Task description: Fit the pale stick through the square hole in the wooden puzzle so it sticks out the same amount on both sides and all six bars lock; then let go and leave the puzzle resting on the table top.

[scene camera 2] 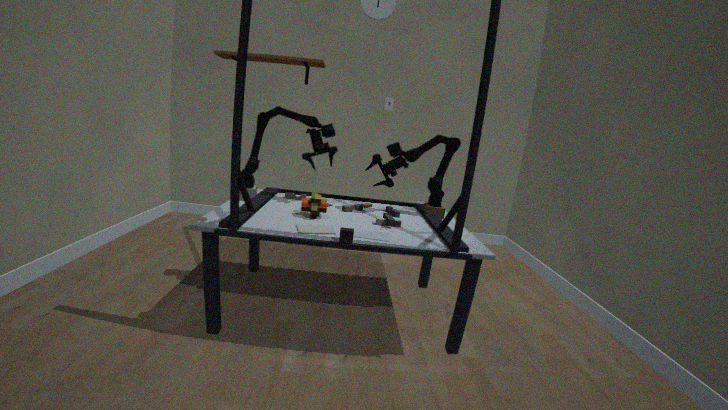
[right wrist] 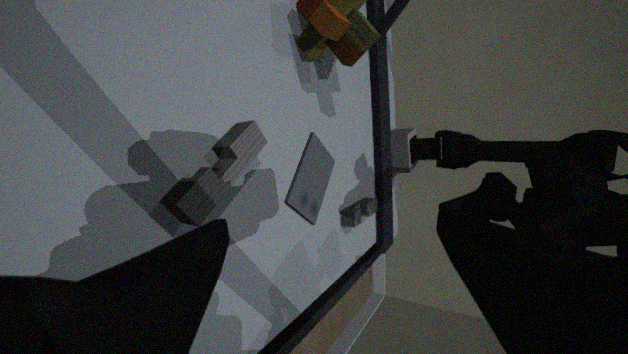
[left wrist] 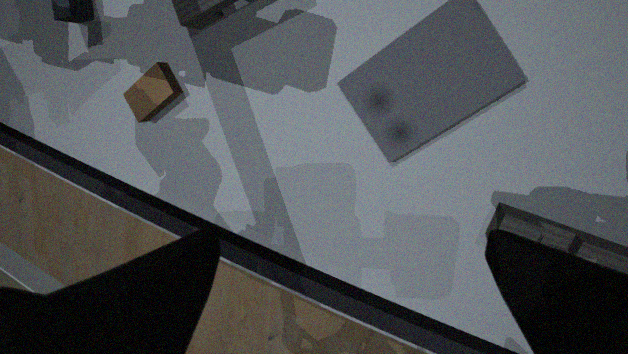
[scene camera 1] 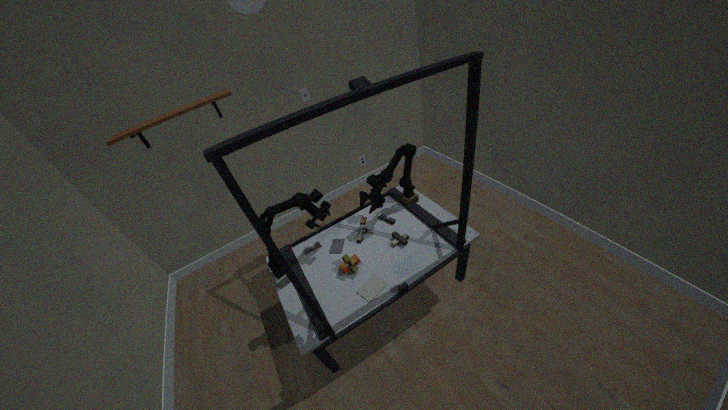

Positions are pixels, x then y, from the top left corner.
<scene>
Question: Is my left gripper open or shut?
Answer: Open.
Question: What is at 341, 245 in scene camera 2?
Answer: A raised dark rim.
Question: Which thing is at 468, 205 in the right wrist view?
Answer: My left gripper.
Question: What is my right gripper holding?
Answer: Nothing.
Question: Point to a black frame posts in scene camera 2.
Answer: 493, 19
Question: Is my right gripper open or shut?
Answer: Open.
</scene>
